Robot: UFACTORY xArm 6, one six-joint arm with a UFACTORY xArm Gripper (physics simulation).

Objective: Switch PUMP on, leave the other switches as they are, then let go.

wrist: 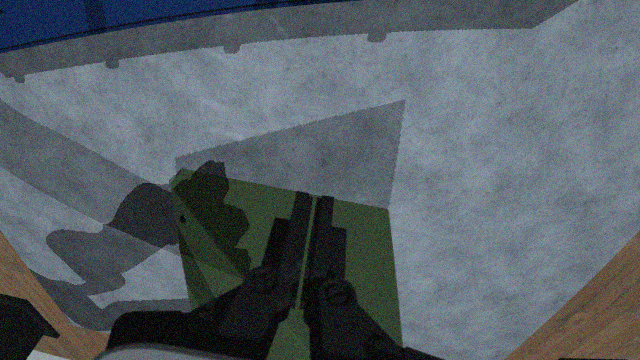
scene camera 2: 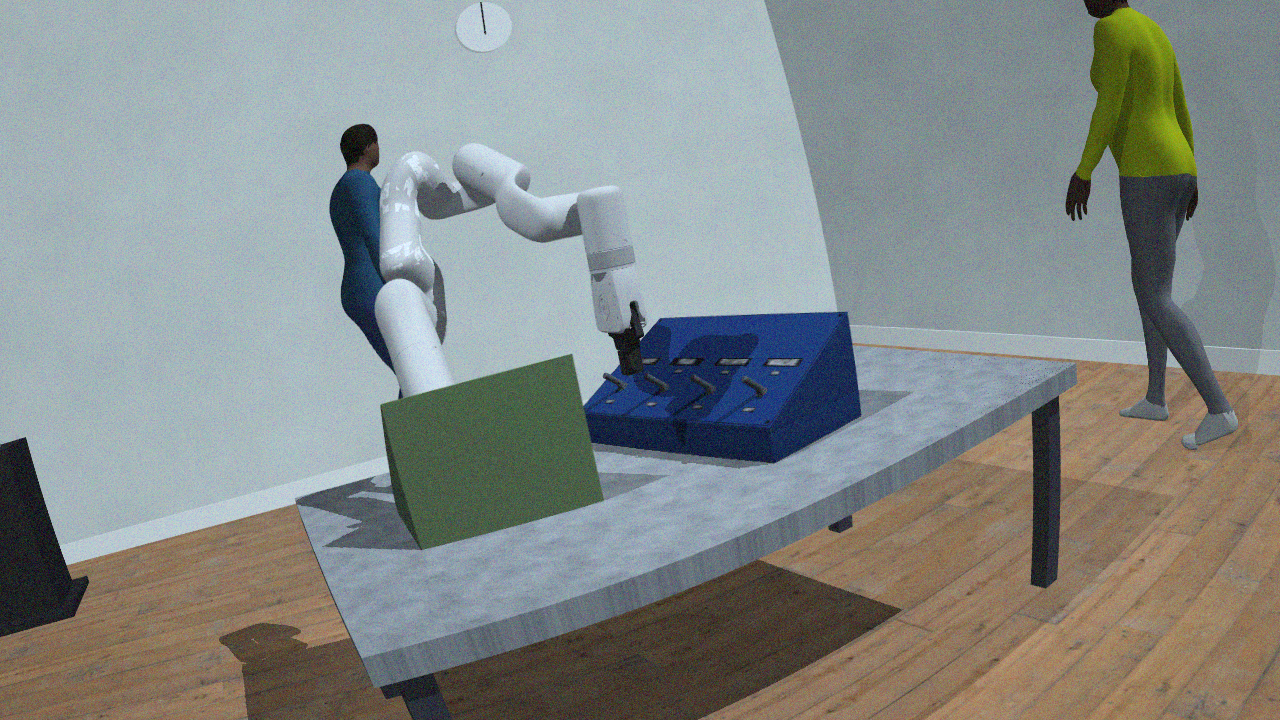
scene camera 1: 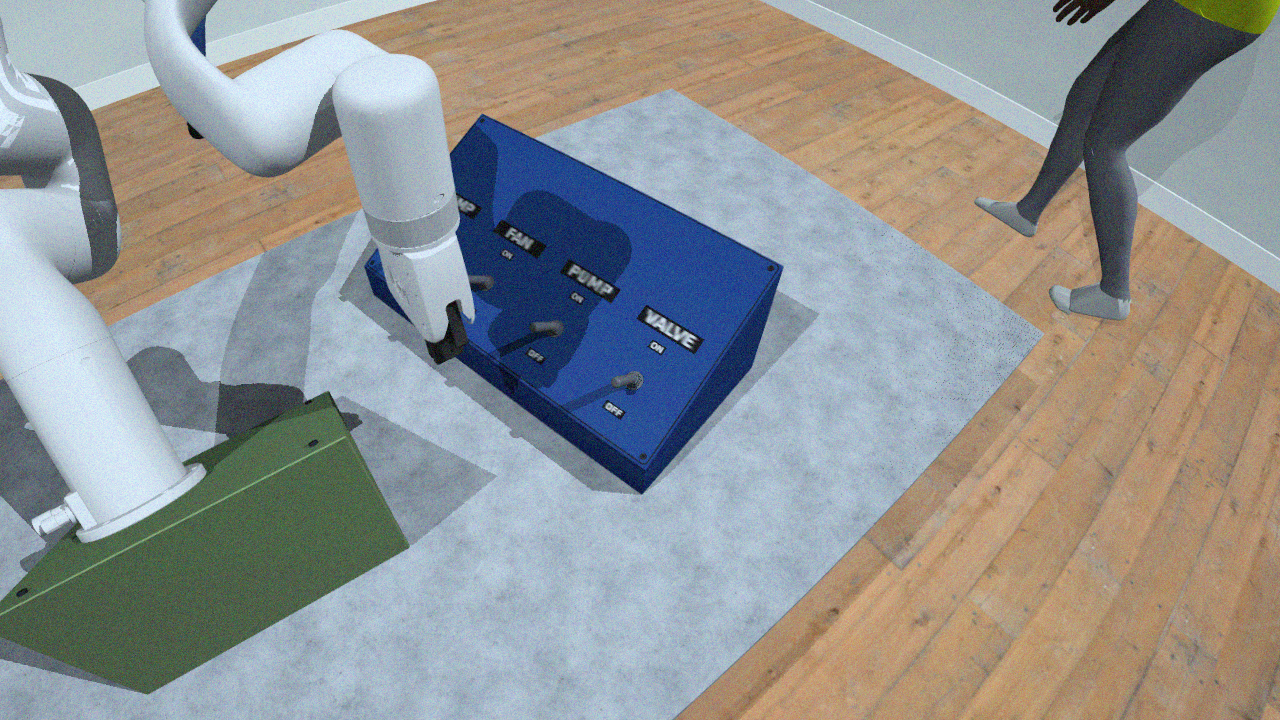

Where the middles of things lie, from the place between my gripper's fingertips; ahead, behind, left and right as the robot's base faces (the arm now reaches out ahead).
Labels:
The blue switch panel [scene camera 1: 635, 286] lies 200 mm ahead of my hand, 80 mm to the left of it and 80 mm below it.

